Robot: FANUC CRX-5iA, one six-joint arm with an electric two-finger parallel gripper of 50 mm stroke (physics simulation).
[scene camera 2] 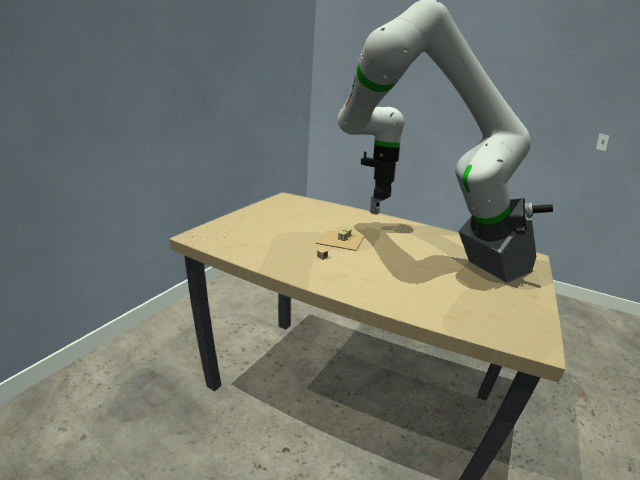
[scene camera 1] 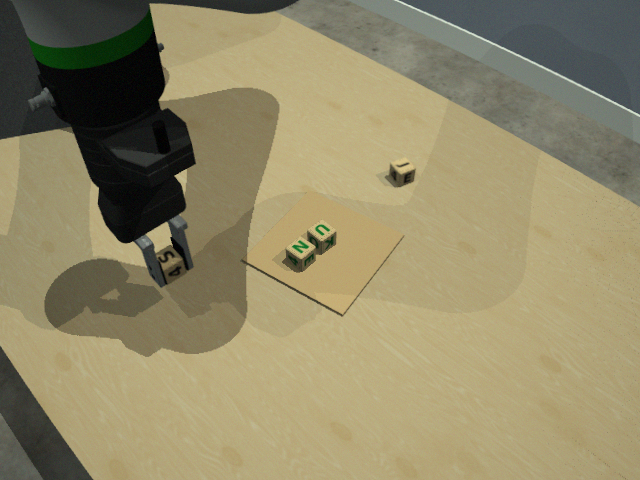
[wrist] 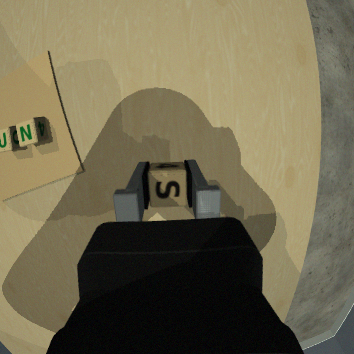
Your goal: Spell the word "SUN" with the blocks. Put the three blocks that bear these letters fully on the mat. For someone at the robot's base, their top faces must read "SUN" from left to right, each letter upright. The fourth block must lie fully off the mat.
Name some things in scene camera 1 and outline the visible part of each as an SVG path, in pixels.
My gripper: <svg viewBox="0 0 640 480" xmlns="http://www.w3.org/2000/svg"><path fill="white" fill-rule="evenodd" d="M76 140L92 182L99 188L98 206L106 226L121 243L135 242L142 251L150 276L160 288L167 285L161 263L156 257L154 244L146 233L168 222L173 248L183 258L186 270L192 269L194 266L184 231L188 226L187 222L179 215L186 209L186 202L182 185L175 176L153 188L124 179L100 152L89 150L80 145Z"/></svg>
A mat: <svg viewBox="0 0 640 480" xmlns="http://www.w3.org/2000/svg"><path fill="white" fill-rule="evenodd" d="M309 190L242 259L242 262L333 312L344 316L403 239L404 234ZM323 219L337 230L336 245L323 254L316 251L316 261L303 272L300 272L286 262L286 247L299 236L307 240L307 229Z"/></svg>
